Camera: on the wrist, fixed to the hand. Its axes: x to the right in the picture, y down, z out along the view.
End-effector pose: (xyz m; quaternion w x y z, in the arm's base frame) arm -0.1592 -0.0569 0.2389 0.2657 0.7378 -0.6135 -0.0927
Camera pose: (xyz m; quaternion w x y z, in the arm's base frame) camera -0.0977 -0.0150 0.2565 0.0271 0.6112 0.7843 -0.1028
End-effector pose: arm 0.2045 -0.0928 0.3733 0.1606 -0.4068 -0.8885 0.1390
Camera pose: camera 0.2076 -0.1341 0.4376 0.3194 0.8473 -0.3521 -0.2369
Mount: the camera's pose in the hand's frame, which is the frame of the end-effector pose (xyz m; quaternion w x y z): -0.0225 -0.0482 -0.0549 0.0135 -0.0066 -0.2058 0.9785
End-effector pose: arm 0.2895 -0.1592 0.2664 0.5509 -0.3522 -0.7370 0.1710
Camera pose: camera 0.3280 -0.2160 0.3001 0.3139 0.6944 -0.2202 -0.6090
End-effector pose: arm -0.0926 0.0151 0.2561 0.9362 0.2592 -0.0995 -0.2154
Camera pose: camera -0.1132 0.0124 0.1825 0.2046 -0.1444 -0.4462 0.8592
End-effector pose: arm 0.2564 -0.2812 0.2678 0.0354 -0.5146 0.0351 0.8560
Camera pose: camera 0.3198 -0.2391 0.2608 0.8333 -0.2033 -0.4911 -0.1523
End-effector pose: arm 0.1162 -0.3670 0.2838 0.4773 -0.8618 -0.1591 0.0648
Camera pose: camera 0.0993 -0.3948 0.3530 0.0954 0.1571 -0.7424 -0.6442
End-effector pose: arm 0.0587 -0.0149 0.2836 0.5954 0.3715 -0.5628 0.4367
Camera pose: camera 0.1232 0.0176 0.2586 0.5326 0.4597 0.4965 -0.5083
